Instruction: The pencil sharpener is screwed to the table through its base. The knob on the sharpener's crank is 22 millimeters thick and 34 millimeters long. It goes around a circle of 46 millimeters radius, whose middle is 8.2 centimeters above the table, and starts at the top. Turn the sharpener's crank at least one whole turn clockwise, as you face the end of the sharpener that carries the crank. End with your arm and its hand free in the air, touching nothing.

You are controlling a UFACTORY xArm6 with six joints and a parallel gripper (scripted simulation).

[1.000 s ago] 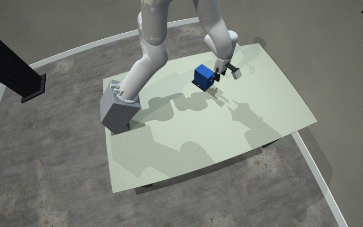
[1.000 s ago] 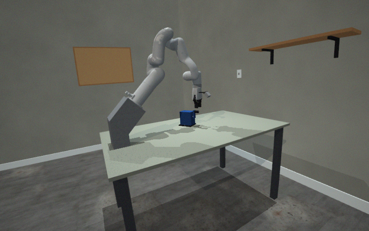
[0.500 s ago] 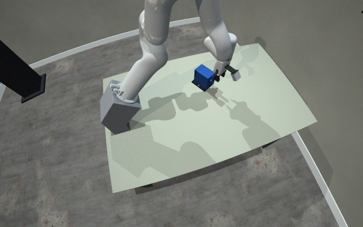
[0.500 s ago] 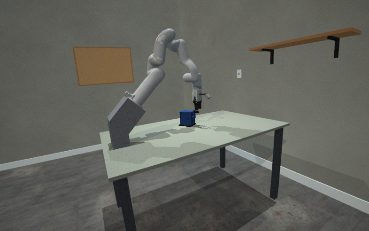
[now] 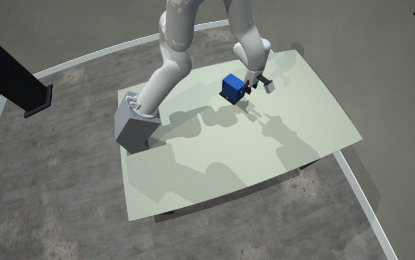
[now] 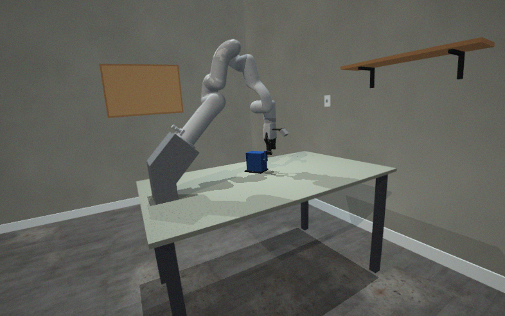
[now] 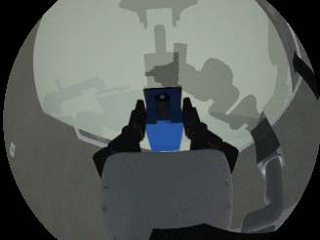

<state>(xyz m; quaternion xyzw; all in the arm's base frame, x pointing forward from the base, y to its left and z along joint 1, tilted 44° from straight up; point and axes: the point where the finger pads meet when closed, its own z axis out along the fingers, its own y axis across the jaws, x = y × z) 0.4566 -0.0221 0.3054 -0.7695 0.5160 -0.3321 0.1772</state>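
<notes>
Right now the crank knob is 20 mm to the left of my hand and 40 mm below it.
</notes>
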